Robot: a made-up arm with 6 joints.
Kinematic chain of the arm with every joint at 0, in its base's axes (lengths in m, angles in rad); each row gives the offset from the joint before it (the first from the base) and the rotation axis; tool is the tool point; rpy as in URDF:
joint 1: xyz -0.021 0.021 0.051 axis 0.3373 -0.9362 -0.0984
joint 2: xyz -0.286 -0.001 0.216 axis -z
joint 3: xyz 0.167 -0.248 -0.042 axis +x
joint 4: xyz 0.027 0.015 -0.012 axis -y
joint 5: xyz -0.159 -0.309 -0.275 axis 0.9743 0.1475 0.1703
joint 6: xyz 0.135 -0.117 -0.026 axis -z
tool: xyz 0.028 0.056 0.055 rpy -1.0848 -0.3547 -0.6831
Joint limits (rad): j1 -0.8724..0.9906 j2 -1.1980..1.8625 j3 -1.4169..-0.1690 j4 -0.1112..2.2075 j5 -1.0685..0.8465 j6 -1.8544..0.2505
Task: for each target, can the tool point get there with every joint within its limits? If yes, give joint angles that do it. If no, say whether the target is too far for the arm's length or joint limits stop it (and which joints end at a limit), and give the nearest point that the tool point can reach.
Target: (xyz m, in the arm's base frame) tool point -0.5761 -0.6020 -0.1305
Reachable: yes | joints 0.8460 0.8760 -0.6857 1.8998 -0.4178 -0.4579
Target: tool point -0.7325 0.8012 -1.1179
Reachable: no: too far | nearest point -0.6054 0.3605 -0.6899 | short by 0.627 m
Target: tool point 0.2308 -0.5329 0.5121
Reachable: yes | joints -0.6044 0.3097 -0.7365 1.8056 -0.1725 -1.3620
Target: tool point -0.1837 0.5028 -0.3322
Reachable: no: joint limits stop it (at a limit: joint 1, joint 2, joint 3, joint 4, joint 5) | nearest point -0.5213 0.3427 -0.6835 | short by 0.513 m
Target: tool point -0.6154 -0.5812 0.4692
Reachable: yes | joints 0.0022 0.9407 -1.1962 0.6816 0.0082 -1.0376
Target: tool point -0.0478 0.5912 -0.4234
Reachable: no: joint limits stop it (at a limit: joint 1, joint 2, joint 3, joint 5, joint 6) | nearest point 0.2946 0.2398 -0.2769 | short by 0.512 m
